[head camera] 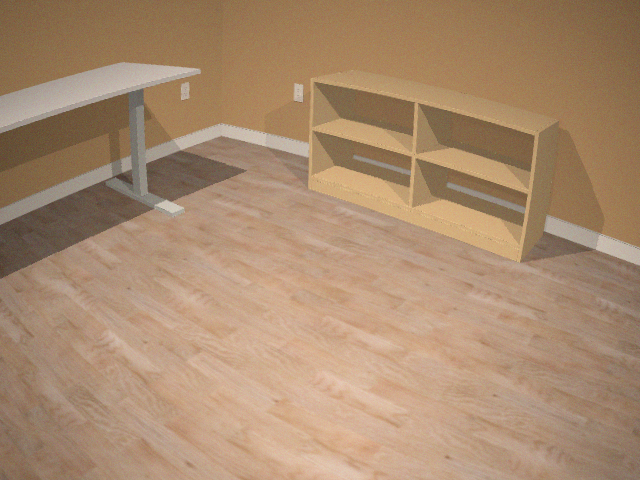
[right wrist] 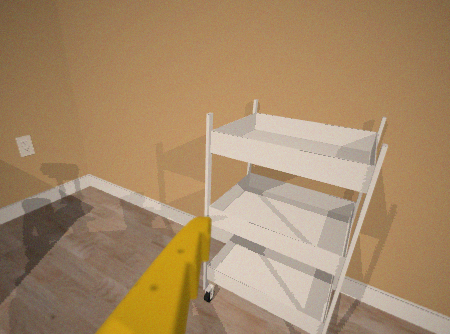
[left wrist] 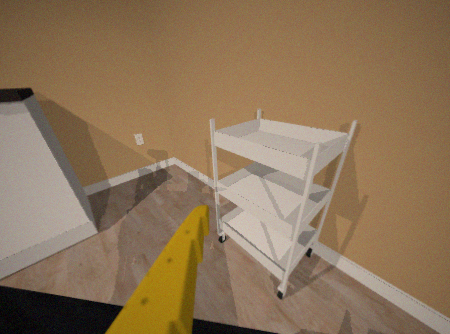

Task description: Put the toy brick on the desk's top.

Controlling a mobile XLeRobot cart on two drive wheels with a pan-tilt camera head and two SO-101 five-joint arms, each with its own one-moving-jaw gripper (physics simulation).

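Frame: origin at the left arm's base, x ahead, y left, z up, level; centimetres.
Seen in the pictures: left end effector, tool point: (left wrist: 208, 216); right end effector, tool point: (right wrist: 210, 233).
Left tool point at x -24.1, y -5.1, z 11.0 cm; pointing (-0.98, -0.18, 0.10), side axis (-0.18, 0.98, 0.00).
Note:
A point is followed by its place in that frame.
The toy brick does not show in any of the three views. The desk (head camera: 77, 91) @(y 89.9, x 241.2, z -5.5 cm) stands at the left in the head view, with a flat white top and a grey leg; part of its top is cut off by the left edge. My left gripper (left wrist: 202, 214) shows one yellow notched jaw in the left wrist view and is fully open. My right gripper (right wrist: 204, 226) shows one yellow notched jaw in the right wrist view and is fully open. Both are away from the desk, and no thing is held at either visible jaw.
A pale wooden shelf unit (head camera: 415, 126) @(y -63.8, x 255.9, z -29.8 cm) stands against the wall, right of the desk. A white three-tier cart (left wrist: 260, 150) @(y 0.1, x -74.6, z -6.7 cm) (right wrist: 285, 159) @(y -1.8, x -76.2, z -8.0 cm) stands by a wall in both wrist views. A large white body (left wrist: 35, 185) @(y -109.3, x -75.2, z -29.3 cm) with a dark top edge stands at the left in the left wrist view.

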